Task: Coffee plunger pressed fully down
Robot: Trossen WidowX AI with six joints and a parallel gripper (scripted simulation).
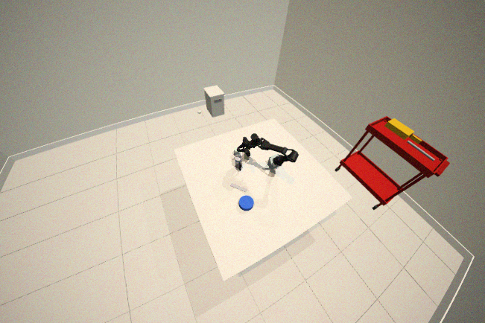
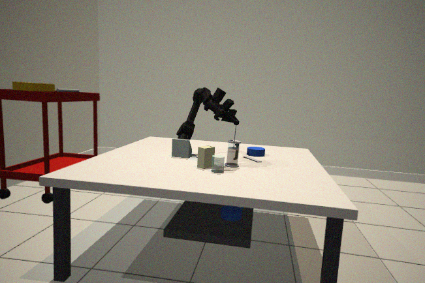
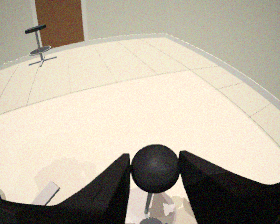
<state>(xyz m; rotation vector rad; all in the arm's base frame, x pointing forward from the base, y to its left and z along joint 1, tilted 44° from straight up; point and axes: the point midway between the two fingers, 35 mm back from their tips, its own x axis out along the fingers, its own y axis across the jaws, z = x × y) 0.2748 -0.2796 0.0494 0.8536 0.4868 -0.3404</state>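
Right now the coffee press is 12 cm below my gripper tip, 2 cm to the left of it and 1 cm behind it. Also, from my gripper tip: thin white strip (24 cm below, 20 cm to the left, 11 cm ahead).
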